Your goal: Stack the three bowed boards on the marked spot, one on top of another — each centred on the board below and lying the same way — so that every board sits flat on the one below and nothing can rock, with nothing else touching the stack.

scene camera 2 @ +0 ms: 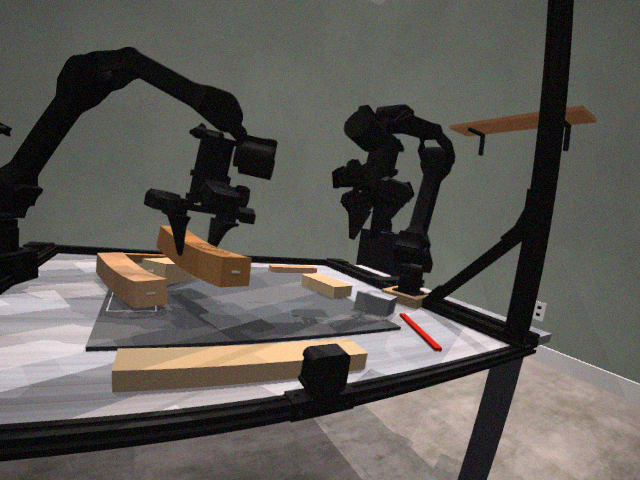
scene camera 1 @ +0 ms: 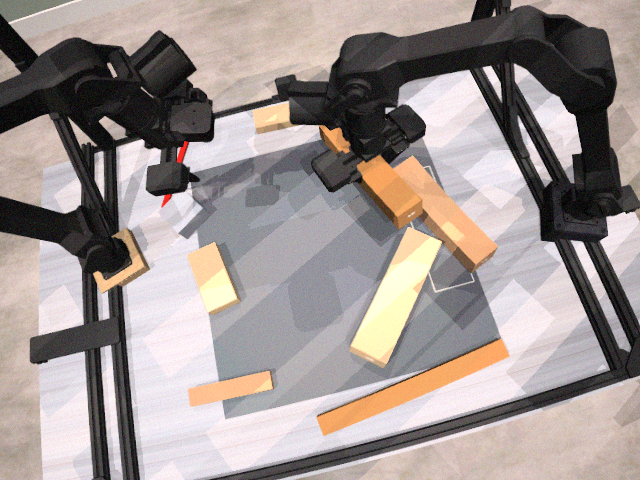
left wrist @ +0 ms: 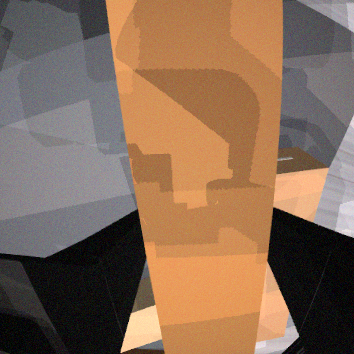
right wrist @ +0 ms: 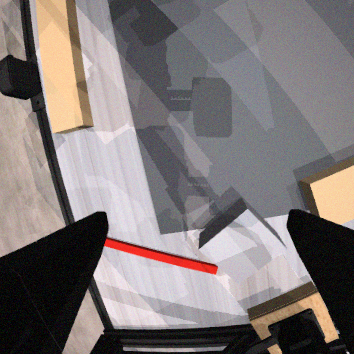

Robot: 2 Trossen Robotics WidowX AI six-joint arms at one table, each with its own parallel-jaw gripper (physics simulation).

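Where they show: left gripper, fingertip midpoint: (scene camera 2: 194,256) (scene camera 1: 371,173) (left wrist: 202,212); right gripper, fingertip midpoint: (scene camera 2: 361,238) (scene camera 1: 198,155) (right wrist: 198,219); left arm's base at its link origin: (scene camera 1: 579,207); right arm's base at its link origin: (scene camera 2: 408,291) (scene camera 1: 113,259) (right wrist: 296,331).
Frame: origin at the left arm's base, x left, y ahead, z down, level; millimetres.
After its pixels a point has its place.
Note:
A light-brown bowed board (scene camera 1: 449,211) @(y 238, x 34, z 9 mm) (scene camera 2: 131,281) @(y 302, x -60, z 5 mm) (left wrist: 300,192) @(y 313, x -45, z 3 mm) lies over the white outline (scene camera 1: 454,286) @(y 214, x 162, z 51 mm) (scene camera 2: 121,310) @(y 292, x -72, z 51 mm), ends curving up, and looks turned against it. My left gripper (scene camera 1: 371,149) (scene camera 2: 197,249) @(y 386, x -3, z -37 mm) (left wrist: 202,212) @(y 386, x -3, z -37 mm) is shut on a darker orange bowed board (scene camera 1: 390,191) @(y 351, x 46, z -68 mm) (scene camera 2: 201,255) @(y 415, x -70, z -53 mm) (left wrist: 200,280) @(y 377, x 15, z -62 mm), held above the mat beside the light-brown board. A pale bowed board (scene camera 1: 398,299) @(y 316, x 208, z 9 mm) lies slantwise on the mat, one end near the outline; in scene camera 2 the held board partly hides it. My right gripper (scene camera 1: 204,155) @(y 683, x 29, z -100 mm) (scene camera 2: 368,229) @(y 683, x 29, z -100 mm) (right wrist: 198,219) @(y 683, x 29, z -100 mm) is open and empty, above the red stick and grey block.
A long pale board (scene camera 1: 272,117) @(y 615, x -159, z 33 mm) (scene camera 2: 232,361) @(y 494, x -225, z 33 mm) (right wrist: 62,75) @(y 589, x -168, z 33 mm) lies off the mat's edge. A thin orange strip (scene camera 1: 413,387) @(y 276, x 347, z 33 mm), small orange block (scene camera 1: 230,387) @(y 581, x 394, z 36 mm) (scene camera 2: 292,268) @(y 579, x 379, z 39 mm), pale block (scene camera 1: 214,279) @(y 649, x 213, z 24 mm) (scene camera 2: 326,285) @(y 651, x 164, z 28 mm), grey block (scene camera 2: 374,303) @(y 737, x 54, z 30 mm) and red stick (scene camera 2: 420,331) @(y 805, x -33, z 51 mm) (right wrist: 160,255) @(y 805, x -8, z 52 mm) lie around.

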